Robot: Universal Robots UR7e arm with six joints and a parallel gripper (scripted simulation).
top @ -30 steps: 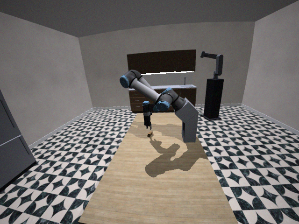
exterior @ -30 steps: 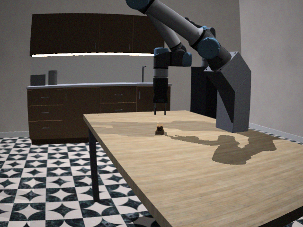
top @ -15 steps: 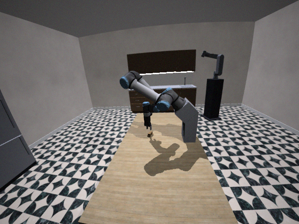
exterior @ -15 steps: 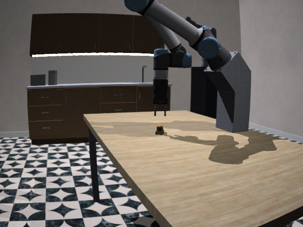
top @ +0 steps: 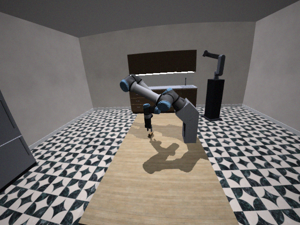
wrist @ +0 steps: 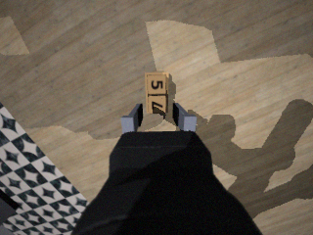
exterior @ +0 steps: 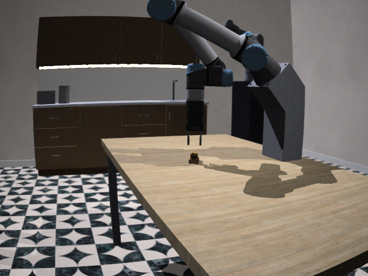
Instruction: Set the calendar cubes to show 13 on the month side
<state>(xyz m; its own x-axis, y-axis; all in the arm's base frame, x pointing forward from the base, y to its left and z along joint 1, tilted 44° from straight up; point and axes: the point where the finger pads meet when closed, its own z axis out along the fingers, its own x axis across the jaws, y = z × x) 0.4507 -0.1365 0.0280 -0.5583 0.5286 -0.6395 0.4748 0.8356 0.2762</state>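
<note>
The wooden tray lies 1 cm behind my hand, 1 cm to the right of it and 9 cm below it.
</note>
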